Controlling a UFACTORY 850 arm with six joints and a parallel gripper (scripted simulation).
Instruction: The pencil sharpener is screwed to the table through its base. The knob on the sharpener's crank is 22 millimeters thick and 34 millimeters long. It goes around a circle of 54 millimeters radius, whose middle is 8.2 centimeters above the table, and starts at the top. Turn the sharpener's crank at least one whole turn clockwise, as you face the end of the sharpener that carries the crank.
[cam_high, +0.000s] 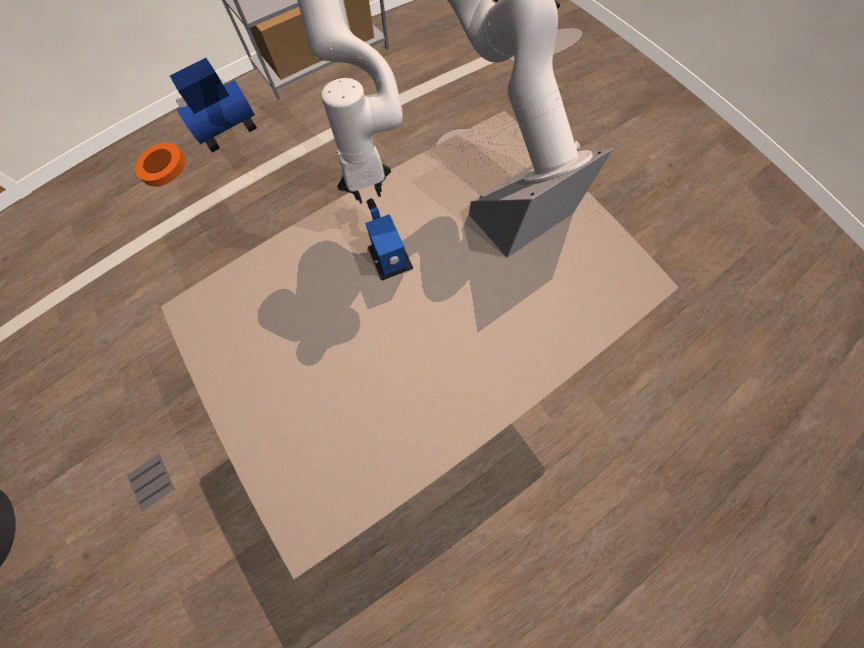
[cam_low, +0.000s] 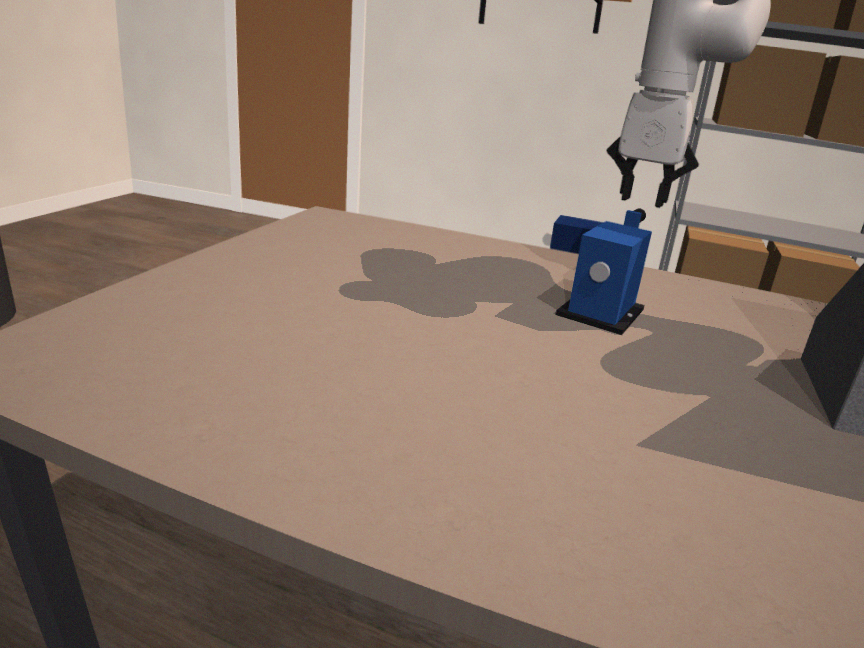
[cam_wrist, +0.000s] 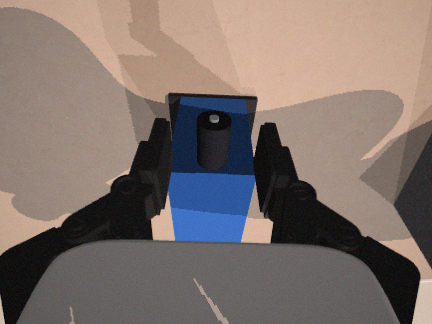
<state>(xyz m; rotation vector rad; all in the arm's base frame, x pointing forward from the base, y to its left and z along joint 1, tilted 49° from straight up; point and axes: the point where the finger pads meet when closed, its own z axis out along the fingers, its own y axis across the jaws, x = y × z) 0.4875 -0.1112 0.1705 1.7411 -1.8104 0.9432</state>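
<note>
Right now the dark crank knob is 4 cm below my hand and 2 cm to the left of it. From my hand the other things lie so: sharpener crank (5 cm below, 2 cm to the left).
</note>
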